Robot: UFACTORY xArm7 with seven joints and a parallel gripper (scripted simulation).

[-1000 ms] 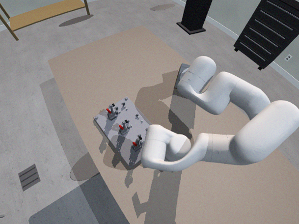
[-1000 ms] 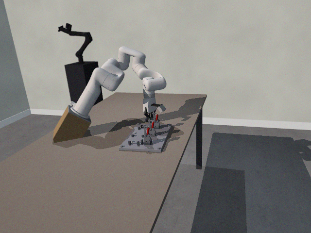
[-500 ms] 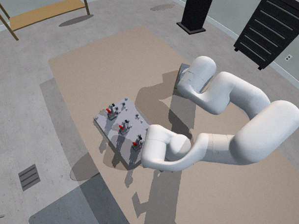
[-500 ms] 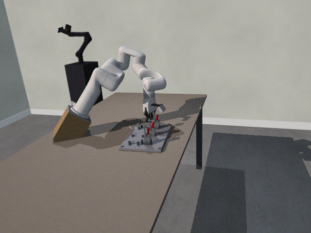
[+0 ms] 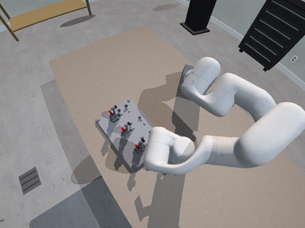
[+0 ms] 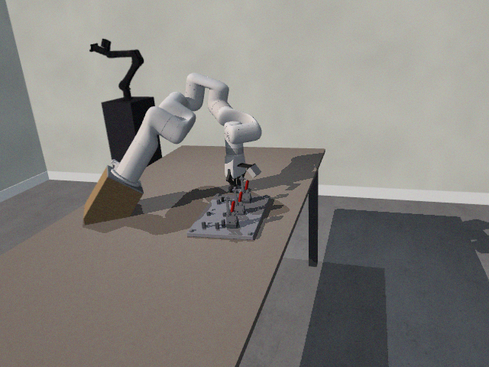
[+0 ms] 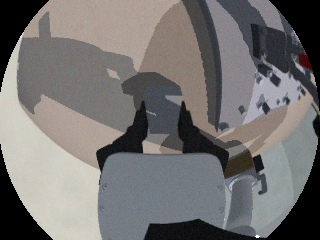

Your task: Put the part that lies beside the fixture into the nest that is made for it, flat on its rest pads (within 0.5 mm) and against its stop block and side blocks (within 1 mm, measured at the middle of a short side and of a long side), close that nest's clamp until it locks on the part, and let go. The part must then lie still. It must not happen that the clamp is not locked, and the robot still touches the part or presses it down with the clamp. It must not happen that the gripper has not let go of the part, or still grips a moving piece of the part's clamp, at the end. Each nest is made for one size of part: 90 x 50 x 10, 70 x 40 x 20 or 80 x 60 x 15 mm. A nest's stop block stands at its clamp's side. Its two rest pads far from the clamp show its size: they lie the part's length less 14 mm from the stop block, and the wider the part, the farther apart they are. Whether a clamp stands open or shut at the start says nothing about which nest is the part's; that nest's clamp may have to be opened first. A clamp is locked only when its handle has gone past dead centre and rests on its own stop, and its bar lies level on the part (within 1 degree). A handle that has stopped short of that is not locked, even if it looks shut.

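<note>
Now: hand 240 mm to the left of the grey fixture plate, 90 mm short of it and 10 mm above it. Round my hand: grey block part 10 mm below.
</note>
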